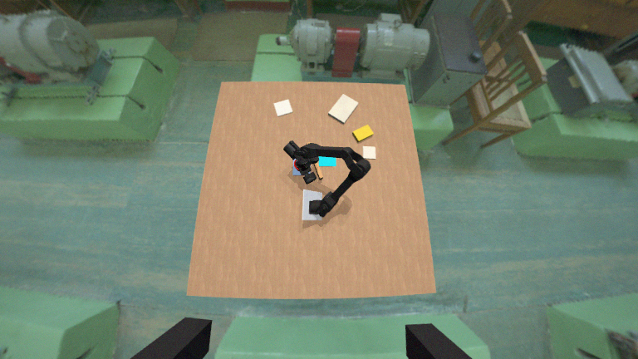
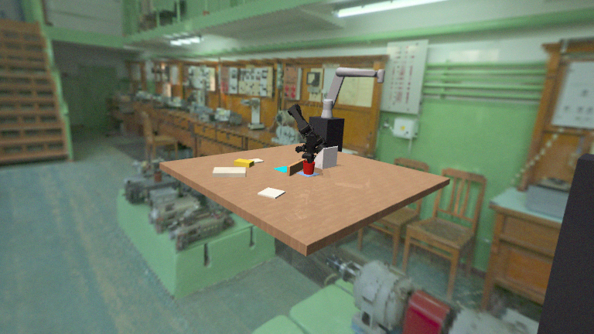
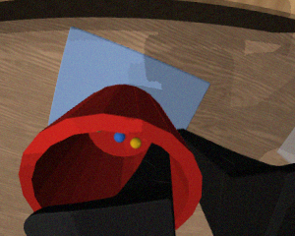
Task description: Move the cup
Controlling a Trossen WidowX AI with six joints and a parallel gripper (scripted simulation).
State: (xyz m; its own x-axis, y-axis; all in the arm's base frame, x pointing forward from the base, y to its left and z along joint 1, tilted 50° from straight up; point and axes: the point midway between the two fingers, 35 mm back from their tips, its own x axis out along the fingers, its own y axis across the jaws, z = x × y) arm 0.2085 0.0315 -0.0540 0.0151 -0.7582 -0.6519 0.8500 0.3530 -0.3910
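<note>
My gripper tip is 40 mm above the blue pad, 30 mm short of it and 20 mm to the right of it. Round my gripper tip: wooden bar (60 mm to the right, 60 mm ahead, 20 mm below); cyan pad (130 mm to the right, 90 mm ahead, 40 mm below); red cup (30 mm ahead, 10 mm to the left).
</note>
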